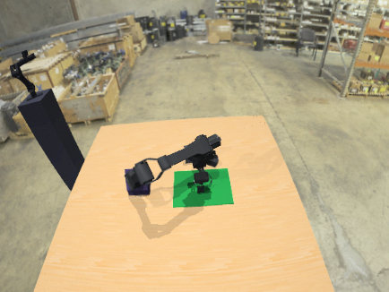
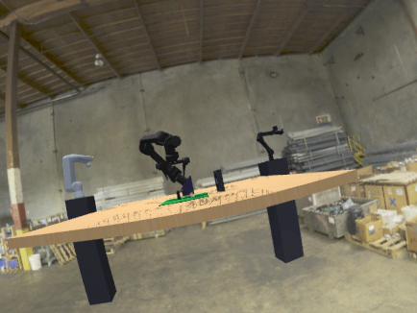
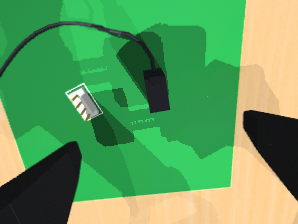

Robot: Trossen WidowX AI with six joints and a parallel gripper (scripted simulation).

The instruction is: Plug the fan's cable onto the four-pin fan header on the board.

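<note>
Now: gripper tip 9 cm above the black fan plug. Round my gripper tip: green board (1 cm ahead, 3 cm to the left, 13 cm below); four-pin header (1 cm behind, 7 cm to the left, 12 cm below); black fan (1 cm ahead, 22 cm to the left, 6 cm below).
</note>
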